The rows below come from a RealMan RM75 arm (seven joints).
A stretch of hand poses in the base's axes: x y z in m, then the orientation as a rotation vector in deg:
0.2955 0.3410 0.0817 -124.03 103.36 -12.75
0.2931 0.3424 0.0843 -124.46 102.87 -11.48
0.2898 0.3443 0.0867 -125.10 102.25 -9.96
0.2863 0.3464 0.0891 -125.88 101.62 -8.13
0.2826 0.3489 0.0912 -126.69 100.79 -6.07
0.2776 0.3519 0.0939 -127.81 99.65 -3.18
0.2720 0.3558 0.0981 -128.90 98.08 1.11
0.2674 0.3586 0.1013 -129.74 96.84 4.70
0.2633 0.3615 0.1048 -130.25 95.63 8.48
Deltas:
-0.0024 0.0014 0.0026 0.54 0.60 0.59
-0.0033 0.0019 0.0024 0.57 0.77 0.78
-0.0035 0.0021 0.0024 0.61 1.00 0.87
-0.0037 0.0025 0.0021 0.76 1.05 1.02
-0.0050 0.0030 0.0027 1.02 1.51 1.41
-0.0056 0.0039 0.0042 1.77 2.11 1.79
-0.0046 0.0028 0.0032 1.42 1.83 1.43
-0.0041 0.0029 0.0035 1.64 1.87 1.29

